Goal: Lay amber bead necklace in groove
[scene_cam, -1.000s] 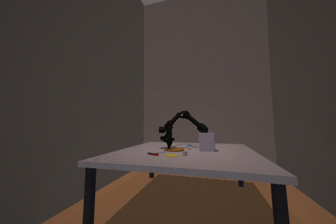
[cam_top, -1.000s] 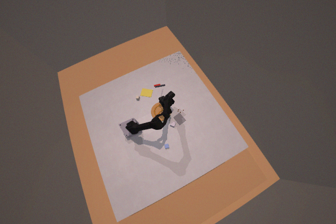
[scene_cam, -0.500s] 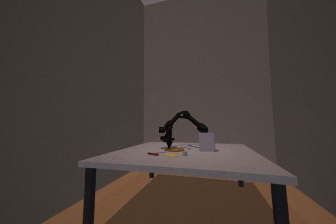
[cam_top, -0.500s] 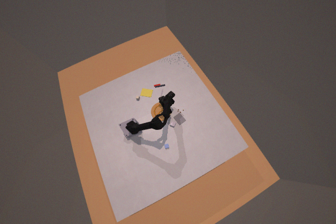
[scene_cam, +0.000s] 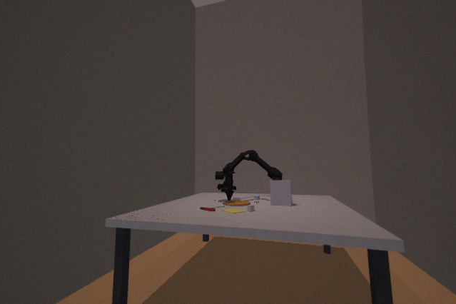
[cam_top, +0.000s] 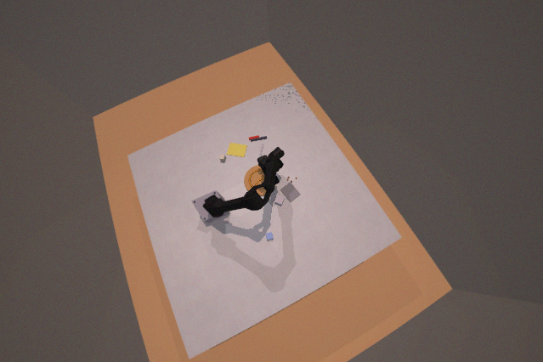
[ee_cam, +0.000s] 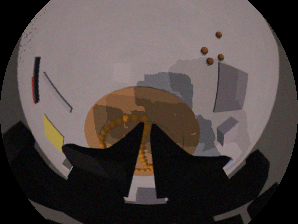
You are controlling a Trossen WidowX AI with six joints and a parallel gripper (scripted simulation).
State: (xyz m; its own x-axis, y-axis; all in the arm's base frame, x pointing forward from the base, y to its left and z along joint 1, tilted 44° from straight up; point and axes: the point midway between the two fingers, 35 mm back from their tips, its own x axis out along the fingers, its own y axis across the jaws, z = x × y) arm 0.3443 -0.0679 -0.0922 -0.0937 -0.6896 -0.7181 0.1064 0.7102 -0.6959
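Now: the round bead board 6 cm behind my gripper tip, 1 cm to the left of it and 1 cm below it. Also, from my gripper tip: thin grey bar 18 cm to the left, 4 cm ahead, 2 cm below; yellow pad 28 cm to the left, 9 cm behind, 2 cm below; grey square plate 15 cm to the right, 6 cm ahead, 2 cm below.
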